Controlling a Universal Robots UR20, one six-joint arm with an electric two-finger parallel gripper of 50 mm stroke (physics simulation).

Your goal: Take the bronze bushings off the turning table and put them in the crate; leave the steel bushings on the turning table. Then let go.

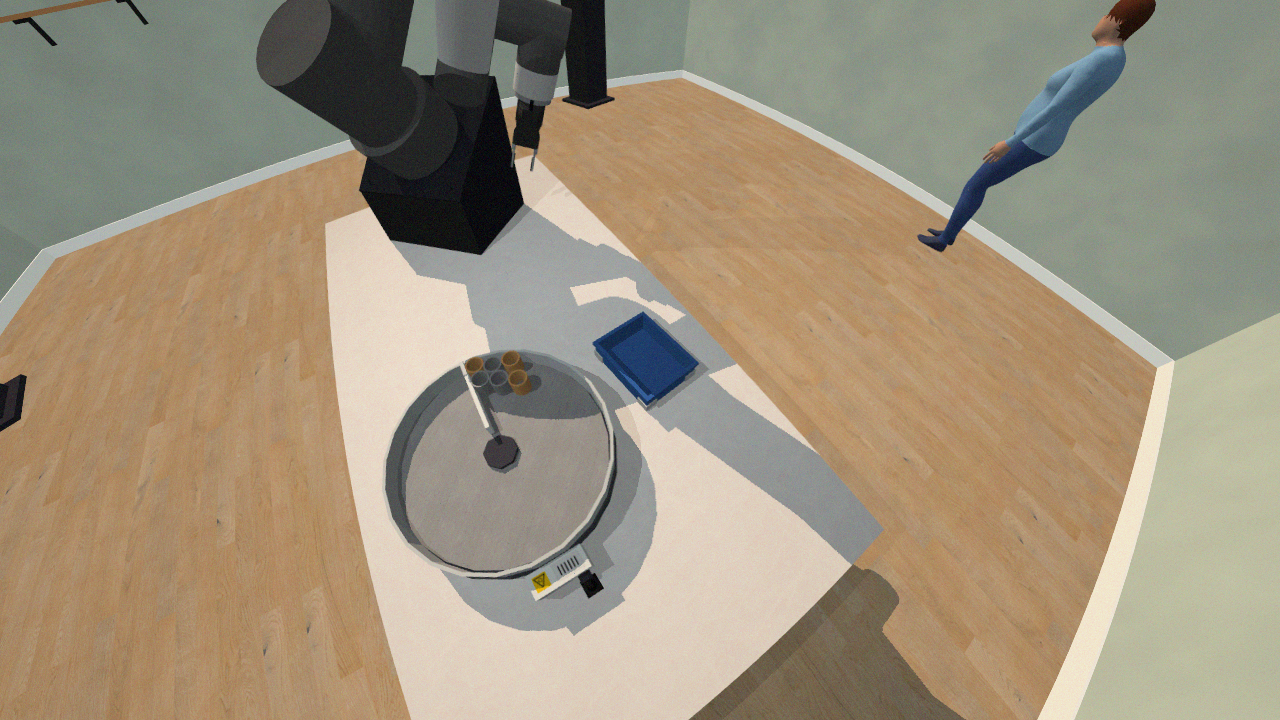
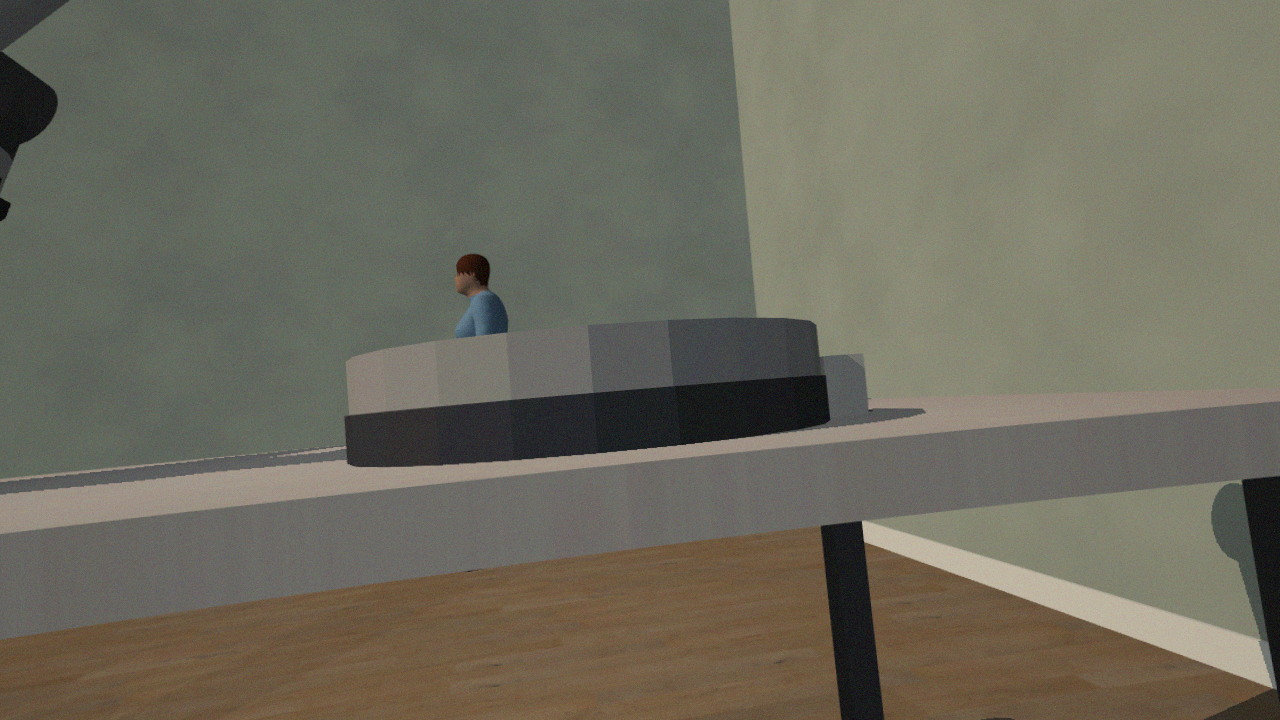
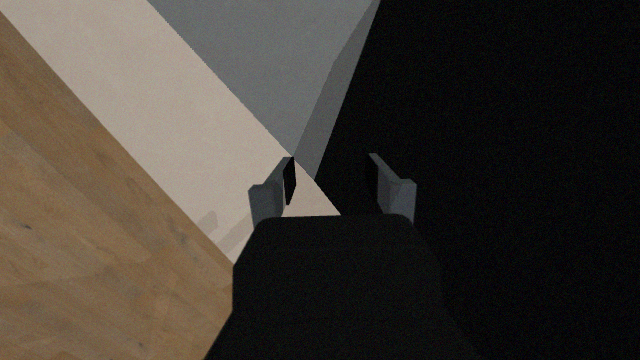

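Pixels of known places: gripper, fingertip midpoint: [image 1: 522, 167] [image 3: 329, 169]; arm's base, origin of the base link: [image 1: 420, 138].
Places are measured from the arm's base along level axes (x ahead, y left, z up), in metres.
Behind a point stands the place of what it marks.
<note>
The turning table [image 1: 456, 510] @(y -0.493, x 0.816, z -0.233 m) is a round grey disc with a raised rim. Three bronze bushings stand on it, bunched by its white bar: one bronze bushing [image 1: 474, 364] @(y -0.291, x 0.608, z -0.214 m) against the bar, one bronze bushing [image 1: 511, 360] @(y -0.229, x 0.653, z -0.224 m) farther right, and one bronze bushing [image 1: 519, 382] in front of that. Among them stand three steel bushings, one steel bushing [image 1: 493, 364] @(y -0.262, x 0.636, z -0.218 m) behind, one steel bushing [image 1: 479, 379] @(y -0.305, x 0.644, z -0.217 m) by the bar and one steel bushing [image 1: 499, 378] @(y -0.274, x 0.672, z -0.220 m) beside it. The blue crate [image 1: 646, 354] @(y 0.005, x 0.837, z -0.281 m) shows no bushing inside. My gripper [image 1: 523, 167] @(y 0.199, x 0.177, z -0.118 m) [image 3: 329, 169] @(y 0.199, x 0.177, z -0.118 m) is open and empty, far from both, beside the pedestal.
The white bar [image 1: 477, 396] @(y -0.332, x 0.680, z -0.208 m) reaches from the rim toward the dark hub [image 1: 501, 453] @(y -0.371, x 0.799, z -0.225 m). The black pedestal [image 1: 429, 210] @(y -0.094, x 0.112, z -0.145 m) [image 3: 500, 125] @(y 0.116, x 0.149, z -0.061 m) is close beside the gripper. A control box [image 1: 563, 570] @(y -0.431, x 1.022, z -0.228 m) sits at the turning table's front. A person [image 1: 1056, 98] [image 2: 483, 308] stands on the floor beyond the table.
</note>
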